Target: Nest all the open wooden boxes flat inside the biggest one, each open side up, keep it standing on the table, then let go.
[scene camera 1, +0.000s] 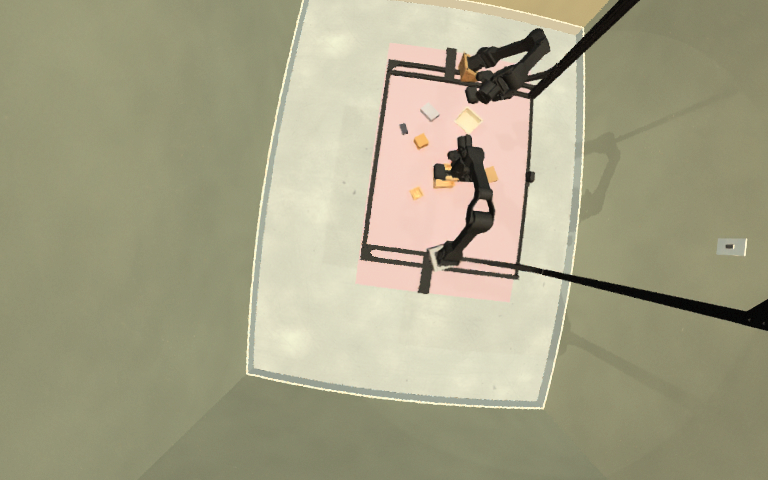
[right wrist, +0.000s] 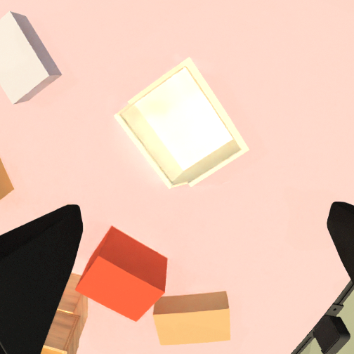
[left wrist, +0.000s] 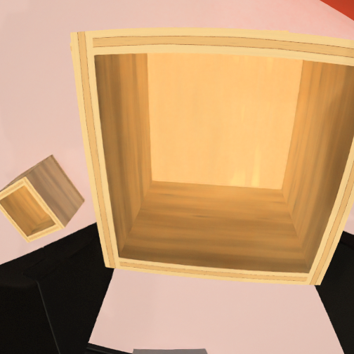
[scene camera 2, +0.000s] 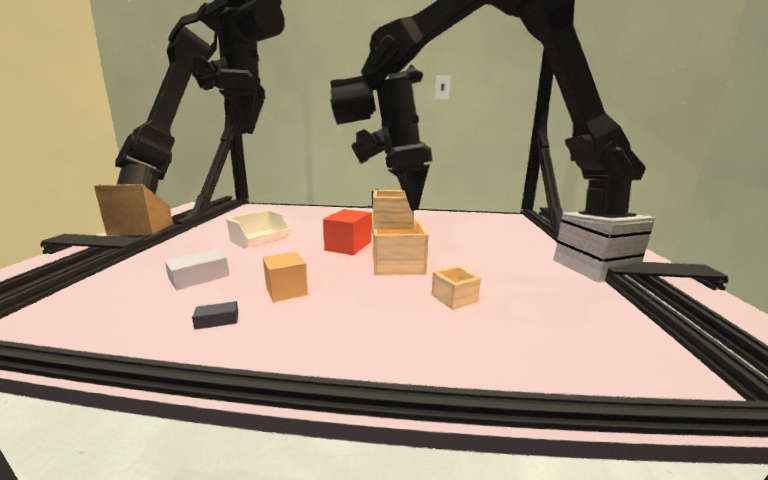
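Seen in the pictures: left gripper, fingertip midpoint: (scene camera 1: 450, 180) (scene camera 2: 412, 207); right gripper, fingertip midpoint: (scene camera 2: 246, 133); left arm's base, link origin: (scene camera 1: 442, 257) (scene camera 2: 606, 214); right arm's base, link origin: (scene camera 1: 471, 64) (scene camera 2: 133, 195).
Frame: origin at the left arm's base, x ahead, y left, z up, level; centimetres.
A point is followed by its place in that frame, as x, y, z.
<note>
The large open wooden box (scene camera 1: 443, 184) @[31.5, -10.7, -9.4] (scene camera 2: 399, 253) @[35.4, -6.8, -6.1] stands open side up on the table. A medium open wooden box (scene camera 2: 389, 209) @[36.2, -9.9, 0.5] (left wrist: 120, 135) is upright above its rim; its lower part is hidden in scene camera 2. My left gripper (scene camera 2: 415, 198) @[31.4, -11.8, 0.1] (left wrist: 211, 230) is shut on this medium box, one finger against each opposite side. The fingertips are hidden behind its walls in the left wrist view. A small open wooden box (scene camera 1: 416, 193) @[30.5, 2.7, -9.4] (scene camera 2: 455, 289) @[32.0, 5.6, -6.8] (left wrist: 56, 185) stands apart, open side up. My right gripper (scene camera 2: 250, 121) @[58.6, -31.7, 11.8] (right wrist: 208, 216) is open and empty, high above the table.
A red block (scene camera 2: 346, 231) @[41.8, -18.0, -5.3] (right wrist: 125, 280) stands close to the large box. A tan block (scene camera 1: 491, 174) @[30.4, -33.6, -6.4] (right wrist: 195, 327) is near it. A cream tray (scene camera 2: 257, 229) @[58.7, -34.5, -8.6] (right wrist: 165, 145), an orange cube (scene camera 2: 286, 277) @[53.1, -3.2, -6.5], a grey block (scene camera 2: 197, 270) @[66.1, -11.3, -7.5] and a dark block (scene camera 2: 215, 315) @[61.6, 1.5, -8.3] are farther left in scene camera 2.
</note>
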